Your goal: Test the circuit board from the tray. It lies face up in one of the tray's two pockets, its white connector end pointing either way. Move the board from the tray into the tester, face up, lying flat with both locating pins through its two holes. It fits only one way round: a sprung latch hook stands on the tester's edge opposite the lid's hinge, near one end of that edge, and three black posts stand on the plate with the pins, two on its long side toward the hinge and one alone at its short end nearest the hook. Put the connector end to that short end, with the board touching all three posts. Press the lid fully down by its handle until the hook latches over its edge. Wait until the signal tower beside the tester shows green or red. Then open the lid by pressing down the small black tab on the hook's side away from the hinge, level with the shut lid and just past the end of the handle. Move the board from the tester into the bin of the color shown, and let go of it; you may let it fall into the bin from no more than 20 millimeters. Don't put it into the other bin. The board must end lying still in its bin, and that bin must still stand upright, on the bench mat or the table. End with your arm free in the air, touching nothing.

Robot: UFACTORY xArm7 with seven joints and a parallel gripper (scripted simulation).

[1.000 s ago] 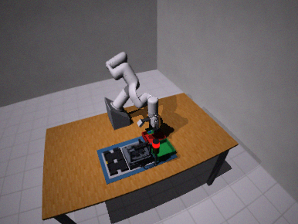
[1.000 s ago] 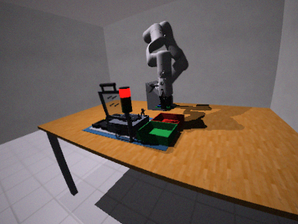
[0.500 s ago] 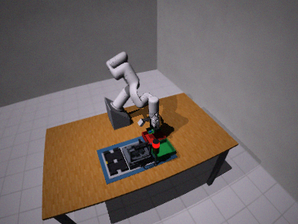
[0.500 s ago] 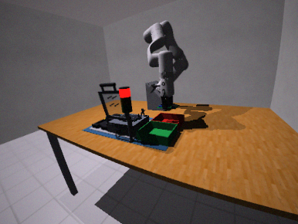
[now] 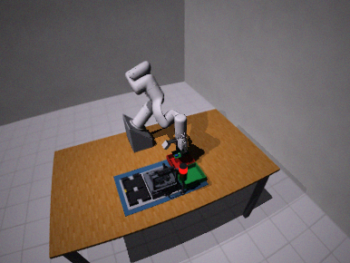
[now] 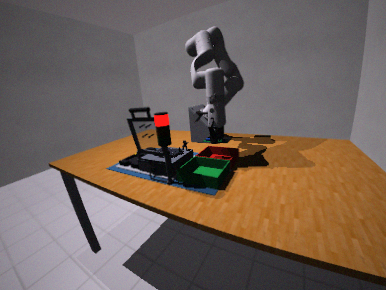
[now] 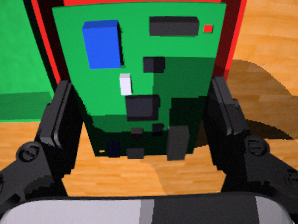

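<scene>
My hand is 100 mm above the red bin. Also, from my hand: green circuit board 10 mm below; grey tester plate 120 mm ahead, 190 mm to the right, 40 mm below; green bin 150 mm ahead, 10 mm to the left, 100 mm below.
</scene>
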